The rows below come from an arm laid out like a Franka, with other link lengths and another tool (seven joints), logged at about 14 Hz.
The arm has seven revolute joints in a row. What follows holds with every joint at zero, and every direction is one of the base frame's.
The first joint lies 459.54 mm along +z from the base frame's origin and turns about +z.
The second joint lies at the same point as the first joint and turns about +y.
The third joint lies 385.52 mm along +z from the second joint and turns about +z.
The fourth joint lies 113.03 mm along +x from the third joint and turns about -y.
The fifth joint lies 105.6 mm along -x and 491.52 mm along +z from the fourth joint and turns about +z.
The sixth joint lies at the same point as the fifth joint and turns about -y.
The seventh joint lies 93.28 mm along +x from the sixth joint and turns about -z.
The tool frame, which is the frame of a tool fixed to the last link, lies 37 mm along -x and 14 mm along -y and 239.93 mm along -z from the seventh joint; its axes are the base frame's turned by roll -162, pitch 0 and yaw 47.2 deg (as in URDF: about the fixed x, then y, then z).
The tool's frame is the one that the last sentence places.
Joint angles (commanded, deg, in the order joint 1, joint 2, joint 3, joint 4, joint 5, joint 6, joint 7), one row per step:
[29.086, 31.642, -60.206, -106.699, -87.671, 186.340, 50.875]
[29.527, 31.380, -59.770, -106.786, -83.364, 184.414, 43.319]
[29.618, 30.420, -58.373, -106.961, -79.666, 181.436, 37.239]
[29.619, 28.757, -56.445, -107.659, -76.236, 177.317, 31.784]
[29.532, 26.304, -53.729, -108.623, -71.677, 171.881, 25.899]
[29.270, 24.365, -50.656, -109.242, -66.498, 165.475, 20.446]
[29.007, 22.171, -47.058, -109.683, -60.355, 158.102, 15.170]
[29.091, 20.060, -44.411, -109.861, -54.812, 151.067, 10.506]
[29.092, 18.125, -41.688, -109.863, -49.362, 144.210, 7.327]
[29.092, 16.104, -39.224, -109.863, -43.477, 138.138, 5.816]
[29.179, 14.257, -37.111, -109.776, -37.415, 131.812, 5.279]
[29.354, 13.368, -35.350, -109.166, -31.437, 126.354, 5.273]
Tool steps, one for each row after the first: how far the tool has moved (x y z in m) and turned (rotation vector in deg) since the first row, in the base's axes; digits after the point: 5 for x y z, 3 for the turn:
[0.00862, 0.00303, 0.00924, -3.201, 1.257, 1.159]
[0.01582, 0.00877, 0.01732, -5.480, 2.154, 1.280]
[0.01769, 0.01466, 0.02315, -7.163, 3.364, 0.335]
[0.01687, 0.02453, 0.02996, -7.905, 4.839, -1.578]
[0.01356, 0.03524, 0.03192, -8.134, 7.172, -4.457]
[0.00696, 0.05266, 0.03334, -7.057, 10.181, -7.880]
[-0.00392, 0.06757, 0.03830, -5.685, 13.609, -11.048]
[-0.01716, 0.08718, 0.04036, -3.079, 16.967, -14.288]
[-0.03254, 0.11039, 0.04179, 1.386, 19.485, -17.771]
[-0.05201, 0.13488, 0.04163, 6.520, 22.296, -21.798]
[-0.06744, 0.16267, 0.03850, 11.551, 25.053, -25.289]

